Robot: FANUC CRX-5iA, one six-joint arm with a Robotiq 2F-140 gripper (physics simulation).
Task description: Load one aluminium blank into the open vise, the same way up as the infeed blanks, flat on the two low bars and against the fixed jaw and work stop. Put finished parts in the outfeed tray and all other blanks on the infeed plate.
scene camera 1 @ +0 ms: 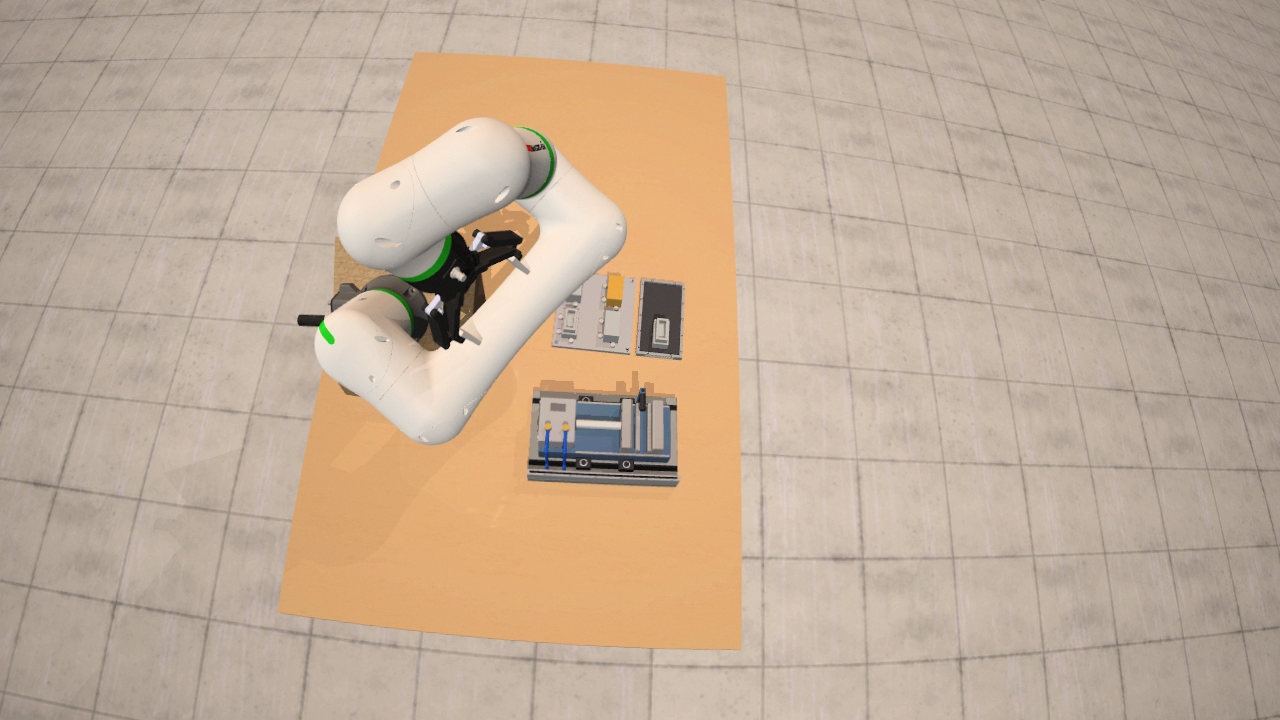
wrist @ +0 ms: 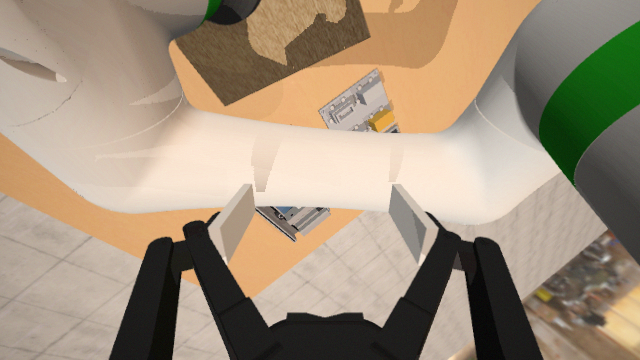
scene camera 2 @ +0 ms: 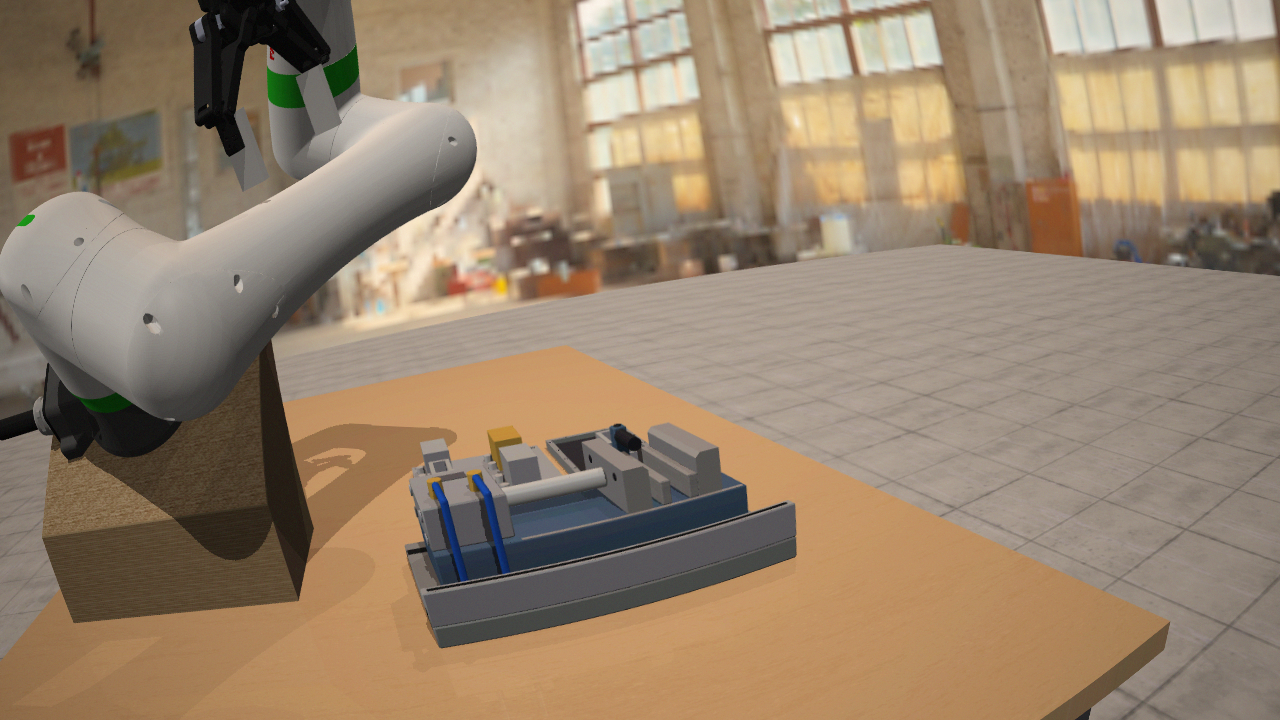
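My gripper [scene camera 1: 494, 301] [scene camera 2: 284, 134] [wrist: 322, 198] is open and empty, high above the table behind the forearm. The infeed plate [scene camera 1: 588, 331] holds a plain grey block [scene camera 1: 612, 325] [scene camera 2: 519, 465], an orange block [scene camera 1: 614, 290] [scene camera 2: 504, 445] [wrist: 381, 121], a grey part with a raised rectangular outline [scene camera 1: 570, 319] [wrist: 344, 114], and another grey block [wrist: 371, 93], partly hidden in scene view 1. The outfeed tray [scene camera 1: 662, 300] holds one part with a rectangular outline [scene camera 1: 660, 332]. The vise [scene camera 1: 601, 445] [scene camera 2: 581, 514] is open. No blank shows between the rod-side jaw [scene camera 1: 627, 425] [scene camera 2: 617, 474] and outer jaw [scene camera 1: 657, 425] [scene camera 2: 684, 456].
The forearm [scene camera 1: 537, 277] [scene camera 2: 313, 214] [wrist: 325, 165] passes between the wrist camera and the table, hiding parts of the plate and vise. A dark stop device [scene camera 1: 641, 399] [scene camera 2: 626, 437] stands at the vise jaws. Blue hoses [scene camera 1: 564, 447] [scene camera 2: 490, 519] run down the vise's cylinder end.
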